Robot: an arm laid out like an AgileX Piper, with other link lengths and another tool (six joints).
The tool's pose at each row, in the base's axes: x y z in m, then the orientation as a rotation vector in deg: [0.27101, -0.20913, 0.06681, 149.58, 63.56, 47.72]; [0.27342, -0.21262, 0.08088, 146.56, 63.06, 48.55]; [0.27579, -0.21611, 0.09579, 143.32, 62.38, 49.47]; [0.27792, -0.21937, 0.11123, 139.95, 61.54, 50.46]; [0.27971, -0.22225, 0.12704, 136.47, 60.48, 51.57]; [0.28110, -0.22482, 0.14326, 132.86, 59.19, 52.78]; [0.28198, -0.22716, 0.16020, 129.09, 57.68, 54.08]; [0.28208, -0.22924, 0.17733, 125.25, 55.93, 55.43]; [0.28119, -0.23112, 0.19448, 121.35, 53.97, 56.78]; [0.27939, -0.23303, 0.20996, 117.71, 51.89, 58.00]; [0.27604, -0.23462, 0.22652, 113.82, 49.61, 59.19]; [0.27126, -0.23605, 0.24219, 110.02, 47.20, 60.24]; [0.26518, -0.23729, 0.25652, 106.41, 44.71, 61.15]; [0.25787, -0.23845, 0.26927, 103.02, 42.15, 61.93]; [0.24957, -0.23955, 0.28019, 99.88, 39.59, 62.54]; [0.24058, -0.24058, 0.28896, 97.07, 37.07, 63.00]
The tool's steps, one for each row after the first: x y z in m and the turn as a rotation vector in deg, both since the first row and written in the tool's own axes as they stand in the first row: [0.00485, 0.00915, -0.01042, -2.66, 0.13, -1.11]; [0.01004, 0.01859, -0.02156, -5.58, 0.30, -2.22]; [0.01548, 0.02792, -0.03326, -8.67, 0.52, -3.31]; [0.02115, 0.03692, -0.04544, -11.96, 0.82, -4.32]; [0.02699, 0.04561, -0.05817, -15.46, 1.20, -5.26]; [0.03301, 0.05409, -0.07177, -19.20, 1.66, -6.13]; [0.03886, 0.06200, -0.08595, -23.10, 2.17, -6.88]; [0.04430, 0.06917, -0.10070, -27.15, 2.73, -7.52]; [0.04850, 0.07518, -0.11458, -31.06, 3.23, -7.96]; [0.05251, 0.08044, -0.13021, -35.26, 3.75, -8.38]; [0.05545, 0.08439, -0.14590, -39.46, 4.20, -8.66]; [0.05722, 0.08692, -0.16121, -43.55, 4.59, -8.78]; [0.05769, 0.08805, -0.17590, -47.51, 4.92, -8.73]; [0.05687, 0.08787, -0.18963, -51.28, 5.15, -8.55]; [0.05479, 0.08642, -0.20198, -54.77, 5.29, -8.20]
